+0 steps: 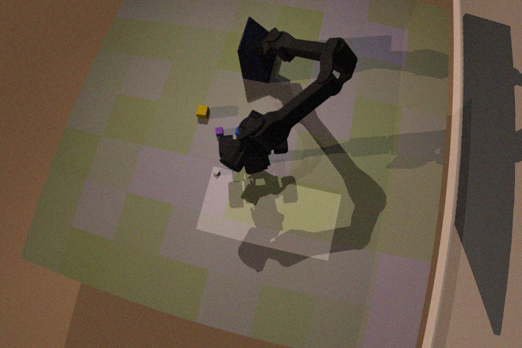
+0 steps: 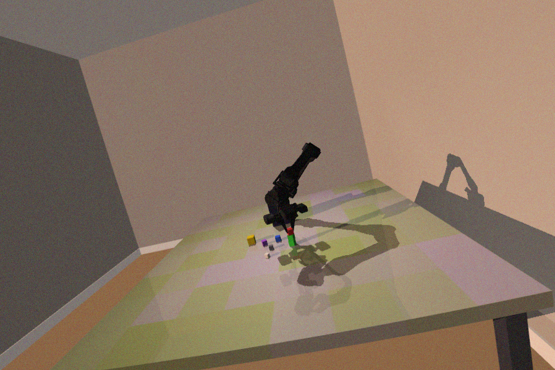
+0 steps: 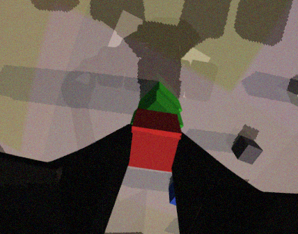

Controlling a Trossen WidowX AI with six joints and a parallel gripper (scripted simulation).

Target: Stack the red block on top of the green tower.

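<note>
My gripper tip is now right at the red block. Round my gripper tip: grey block: 10 cm to the right, 5 cm below, 1 cm ahead; blue block: 8 cm to the right, 7 cm behind, 5 cm below; white block: 10 cm to the right, 8 cm ahead, 5 cm below.
</note>
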